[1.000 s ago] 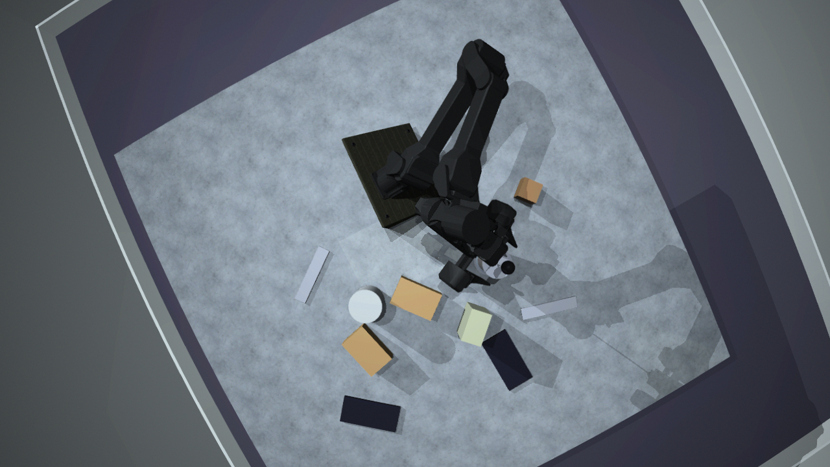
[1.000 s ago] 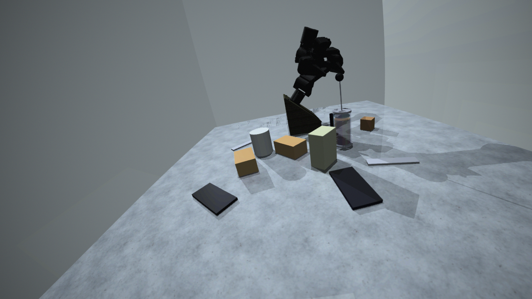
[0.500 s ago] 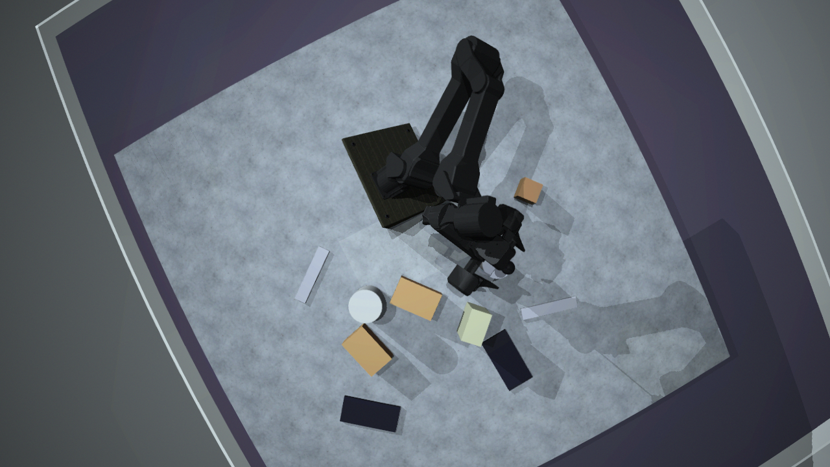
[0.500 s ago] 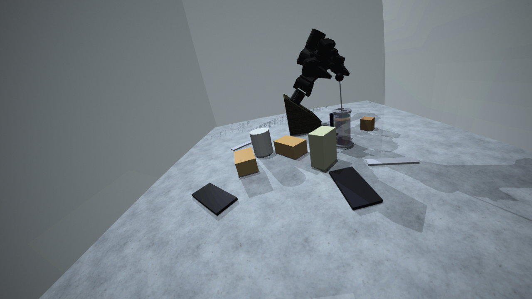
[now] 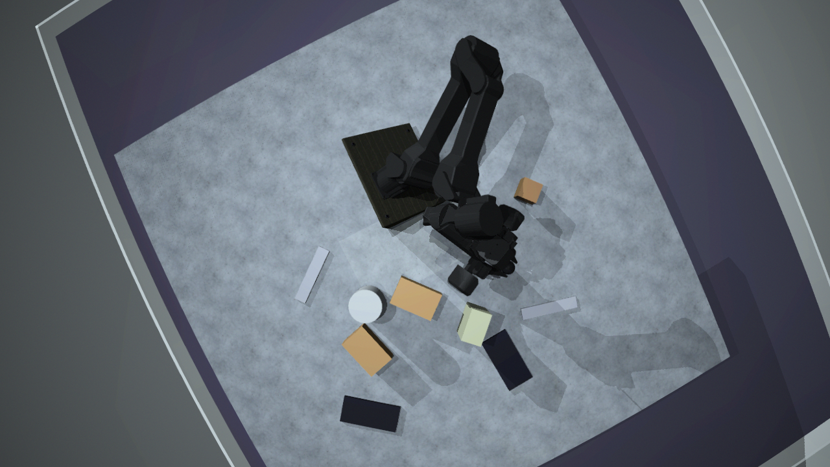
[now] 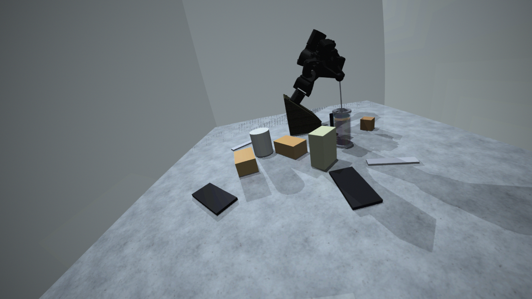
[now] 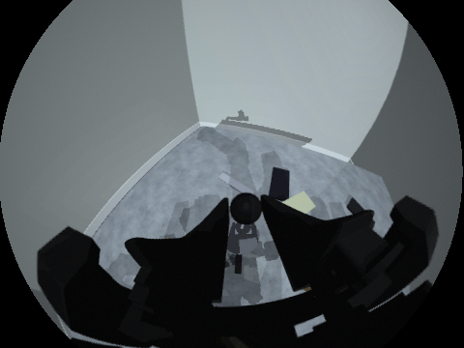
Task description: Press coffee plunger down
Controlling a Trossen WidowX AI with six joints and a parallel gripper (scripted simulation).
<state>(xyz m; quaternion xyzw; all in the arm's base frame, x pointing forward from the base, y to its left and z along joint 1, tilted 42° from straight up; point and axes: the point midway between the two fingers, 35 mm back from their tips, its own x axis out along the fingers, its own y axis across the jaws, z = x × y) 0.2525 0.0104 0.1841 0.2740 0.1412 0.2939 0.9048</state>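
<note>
Right now the coffee press is 20 mm behind my gripper tip, 10 mm to the right of it and 130 mm below it. Also, from my gripper tip: white cylinder 50 mm behind, 320 mm to the right, 200 mm below; then tan cube 120 mm behind, 160 mm to the left, 230 mm below.
</note>
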